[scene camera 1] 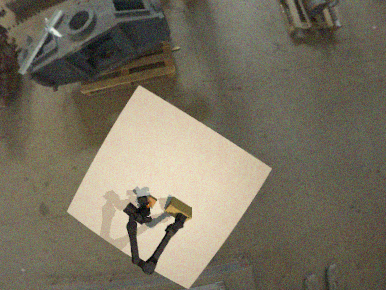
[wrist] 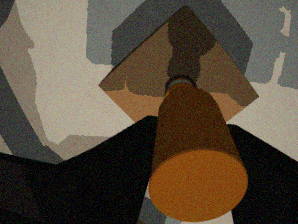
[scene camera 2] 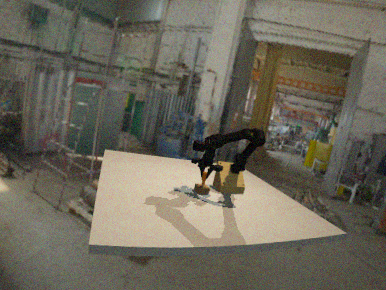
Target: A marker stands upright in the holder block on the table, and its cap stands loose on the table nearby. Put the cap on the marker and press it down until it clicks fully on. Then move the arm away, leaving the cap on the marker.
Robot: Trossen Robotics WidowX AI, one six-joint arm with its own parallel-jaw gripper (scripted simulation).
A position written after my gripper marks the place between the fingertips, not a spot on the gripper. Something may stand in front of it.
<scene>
In view: my gripper (wrist: 190,131) and an orange cap (wrist: 196,165).
</scene>
